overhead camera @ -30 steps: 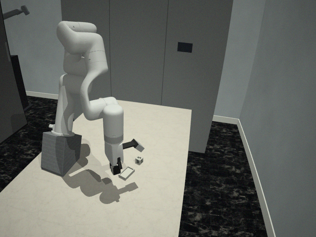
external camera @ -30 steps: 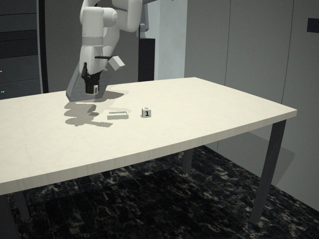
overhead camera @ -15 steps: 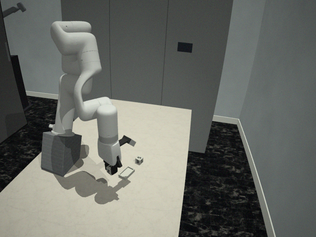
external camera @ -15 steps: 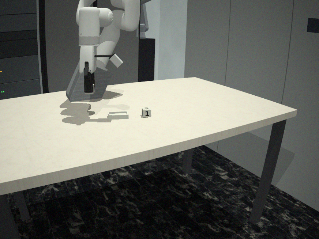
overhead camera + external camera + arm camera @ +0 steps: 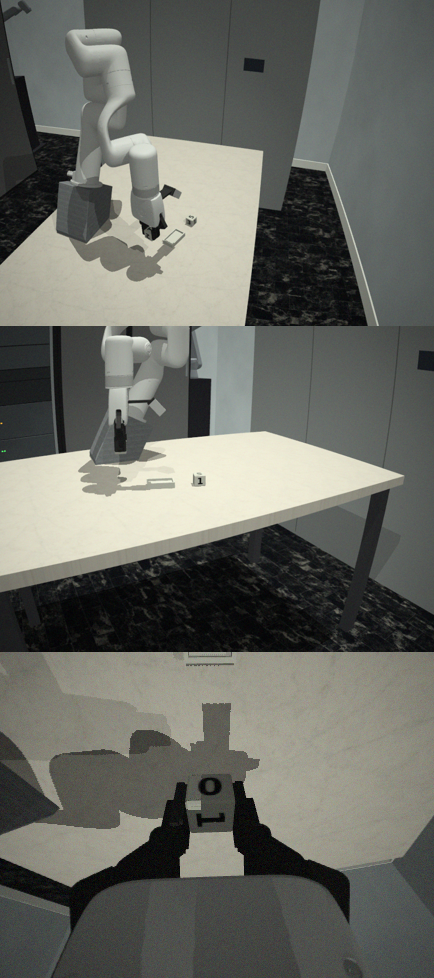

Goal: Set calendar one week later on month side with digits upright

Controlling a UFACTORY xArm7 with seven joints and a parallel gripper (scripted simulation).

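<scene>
The tray is 120 mm below my hand, 100 mm to the left of it and 50 mm ahead of it. Round my hand: digit cube 10 mm below.
</scene>
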